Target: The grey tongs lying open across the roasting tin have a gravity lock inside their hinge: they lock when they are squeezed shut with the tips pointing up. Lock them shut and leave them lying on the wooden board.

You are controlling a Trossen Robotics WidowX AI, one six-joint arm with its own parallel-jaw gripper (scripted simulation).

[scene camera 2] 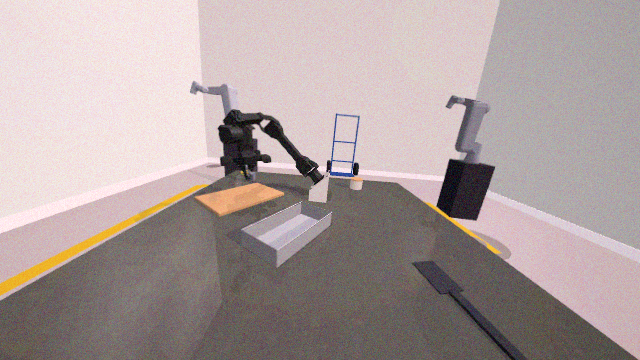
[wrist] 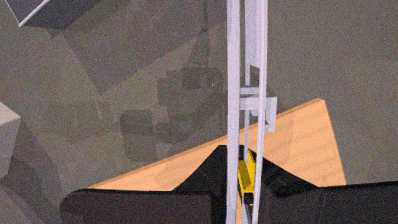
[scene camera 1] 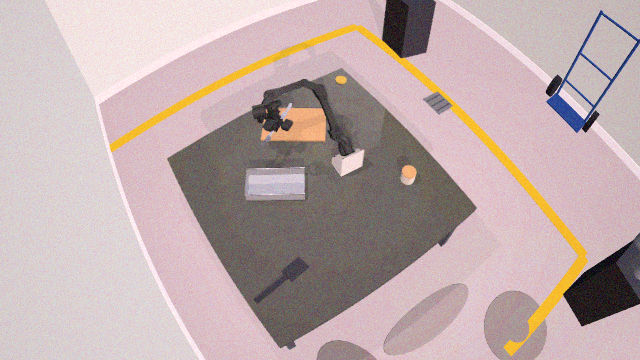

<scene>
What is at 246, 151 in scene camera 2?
My gripper.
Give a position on a wooden board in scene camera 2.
224, 202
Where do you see a roasting tin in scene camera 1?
262, 184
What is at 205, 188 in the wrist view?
My gripper.
</scene>
